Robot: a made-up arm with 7 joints. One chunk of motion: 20 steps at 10 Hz.
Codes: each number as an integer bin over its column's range. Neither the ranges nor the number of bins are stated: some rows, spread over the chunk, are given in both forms.
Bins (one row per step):
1: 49 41 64 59 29 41 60
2: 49 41 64 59 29 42 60
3: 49 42 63 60 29 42 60
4: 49 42 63 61 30 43 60
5: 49 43 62 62 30 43 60
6: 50 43 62 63 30 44 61
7: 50 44 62 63 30 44 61
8: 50 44 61 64 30 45 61
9: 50 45 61 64 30 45 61
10: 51 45 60 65 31 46 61
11: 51 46 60 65 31 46 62
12: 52 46 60 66 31 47 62
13: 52 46 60 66 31 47 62
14: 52 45 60 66 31 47 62
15: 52 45 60 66 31 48 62
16: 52 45 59 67 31 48 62
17: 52 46 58 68 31 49 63
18: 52 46 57 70 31 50 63
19: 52 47 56 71 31 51 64
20: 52 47 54 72 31 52 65
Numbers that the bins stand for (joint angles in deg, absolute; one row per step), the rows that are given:
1: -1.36 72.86 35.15 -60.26 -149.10 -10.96 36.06
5: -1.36 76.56 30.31 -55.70 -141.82 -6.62 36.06
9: 1.36 80.25 27.88 -52.66 -141.82 -2.27 39.50
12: 6.82 82.10 25.46 -49.61 -134.55 2.07 42.93
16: 6.82 80.25 23.03 -48.09 -134.55 4.24 42.93
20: 6.82 83.95 10.91 -40.49 -134.55 12.93 53.24
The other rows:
2: -1.36 72.86 35.15 -60.26 -149.10 -8.79 36.06
3: -1.36 74.71 32.73 -58.74 -149.10 -8.79 36.06
4: -1.36 74.71 32.73 -57.22 -141.82 -6.62 36.06
6: 1.36 76.56 30.31 -54.18 -141.82 -4.45 39.50
7: 1.36 78.41 30.31 -54.18 -141.82 -4.45 39.50
8: 1.36 78.41 27.88 -52.66 -141.82 -2.27 39.50
10: 4.09 80.25 25.46 -51.13 -134.55 -0.10 39.50
11: 4.09 82.10 25.46 -51.13 -134.55 -0.10 42.93
13: 6.82 82.10 25.46 -49.61 -134.55 2.07 42.93
14: 6.82 80.25 25.46 -49.61 -134.55 2.07 42.93
15: 6.82 80.25 25.46 -49.61 -134.55 4.24 42.93
17: 6.82 82.10 20.61 -46.57 -134.55 6.41 46.37
18: 6.82 82.10 18.18 -43.53 -134.55 8.59 46.37
19: 6.82 83.95 15.76 -42.01 -134.55 10.76 49.80

